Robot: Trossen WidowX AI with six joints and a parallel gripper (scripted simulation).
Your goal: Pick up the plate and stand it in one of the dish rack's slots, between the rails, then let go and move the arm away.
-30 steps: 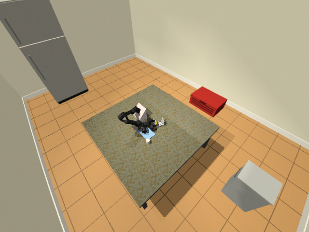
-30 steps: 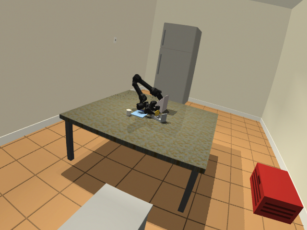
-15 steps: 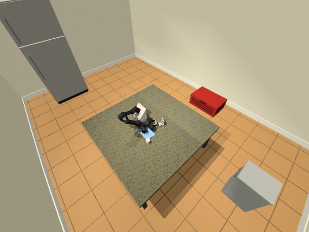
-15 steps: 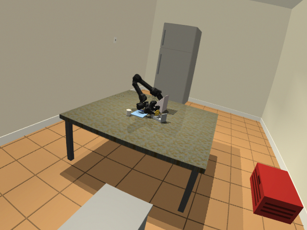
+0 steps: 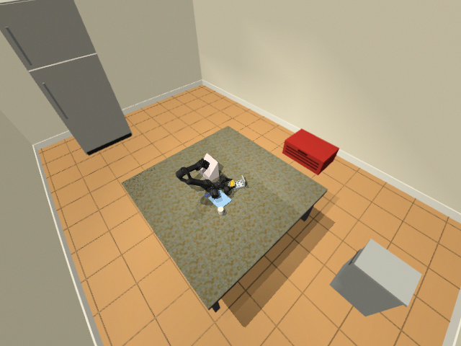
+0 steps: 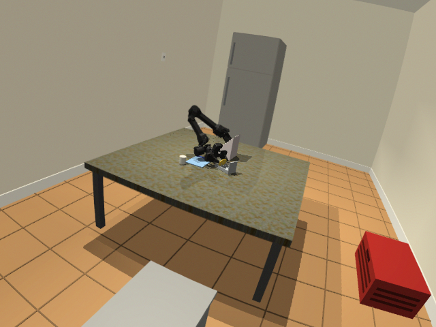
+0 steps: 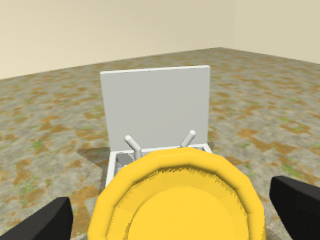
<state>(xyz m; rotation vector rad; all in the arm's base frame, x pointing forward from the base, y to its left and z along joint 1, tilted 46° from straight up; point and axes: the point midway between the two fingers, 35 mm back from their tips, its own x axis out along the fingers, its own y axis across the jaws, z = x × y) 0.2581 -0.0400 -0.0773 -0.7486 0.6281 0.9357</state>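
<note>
Right now my gripper tip is 10 mm to the left of the plate and 10 mm above it. From my gripper tip the other things lie so: blue utensil (90 mm behind, 210 mm to the right, 50 mm below); then dish rack (10 mm ahead, 20 mm to the left, 30 mm below); then light blue pad (10 mm ahead, 180 mm to the right, 50 mm below).
</note>
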